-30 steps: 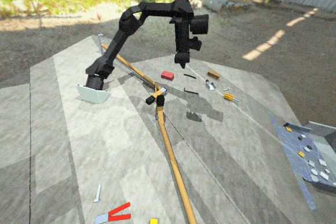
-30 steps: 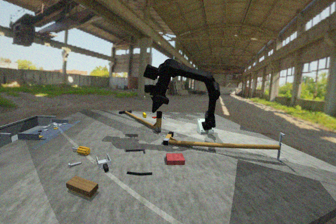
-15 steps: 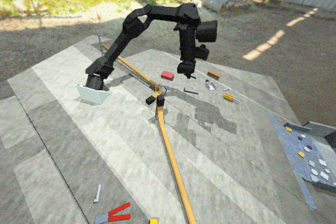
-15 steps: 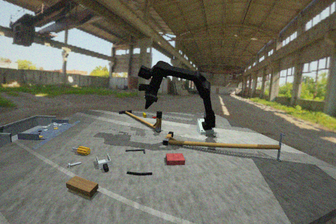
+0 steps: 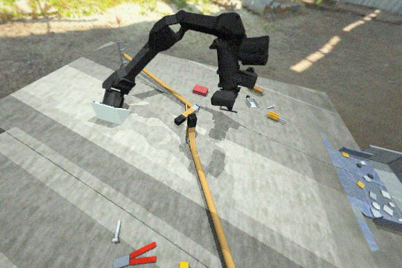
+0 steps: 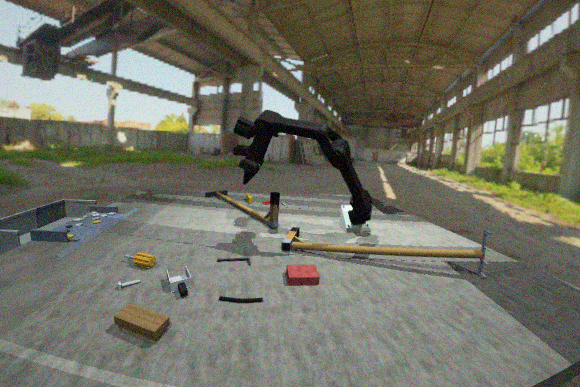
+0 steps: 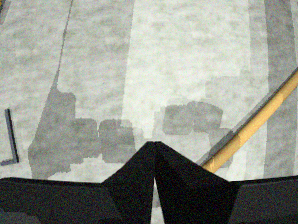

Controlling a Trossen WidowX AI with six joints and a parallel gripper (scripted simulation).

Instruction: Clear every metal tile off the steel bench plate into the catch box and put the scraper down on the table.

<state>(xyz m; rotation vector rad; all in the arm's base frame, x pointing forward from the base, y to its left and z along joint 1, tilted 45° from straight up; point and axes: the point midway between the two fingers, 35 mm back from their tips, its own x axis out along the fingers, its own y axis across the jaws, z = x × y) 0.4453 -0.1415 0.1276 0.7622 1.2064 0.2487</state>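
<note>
Now: gripper tip 28 cm to the left of the long scraper, 12 cm above it and 1 cm short of it. Round my gripper tip: red block: 31 cm to the left, 17 cm below, 14 cm behind; then yellow level block: 43 cm to the right, 16 cm below, 5 cm behind; then yellow screwdriver: 27 cm ahead, 22 cm to the left, 17 cm below.
</note>
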